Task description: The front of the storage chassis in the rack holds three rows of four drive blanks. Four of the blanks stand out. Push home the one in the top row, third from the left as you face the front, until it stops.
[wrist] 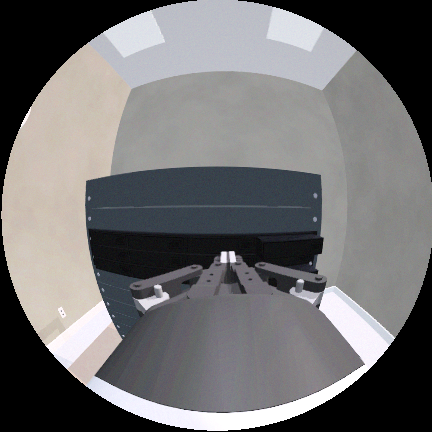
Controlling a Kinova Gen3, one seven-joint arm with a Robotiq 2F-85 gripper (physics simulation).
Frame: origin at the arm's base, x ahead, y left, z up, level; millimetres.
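Seen in the pictures: gripper, fingertip midpoint: [227,259].
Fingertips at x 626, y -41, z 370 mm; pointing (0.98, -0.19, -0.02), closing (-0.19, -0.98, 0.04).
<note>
A point is followed by its place in that frame.
The storage chassis [150,233] @(x 720, y 68, z 383 mm) is a black band across the rack, with dark blank fronts whose seams are hard to see. The top-row blank third from the left [205,244] @(x 703, y -23, z 368 mm) is behind and above the fingertips. Its front looks about level with the fronts to its left, though the dark picture makes this hard to judge. The top-row blank at the far right [291,247] @(x 650, y -141, z 369 mm) clearly stands out. My gripper [227,259] @(x 626, y -41, z 371 mm) is shut and empty, its pale tips at the top row's third blank. Whether they touch it cannot be told. The gripper body hides much of the lower rows.
Blue-grey rack panels [205,187] @(x 718, y -24, z 457 mm) with screws at both ends lie above the chassis, and more panels [112,295] @(x 752, y 205, z 219 mm) lie below at the left. A dark edge shows below the protruding right blank, partly hidden by the gripper's linkage. Grey and beige walls stand around the rack.
</note>
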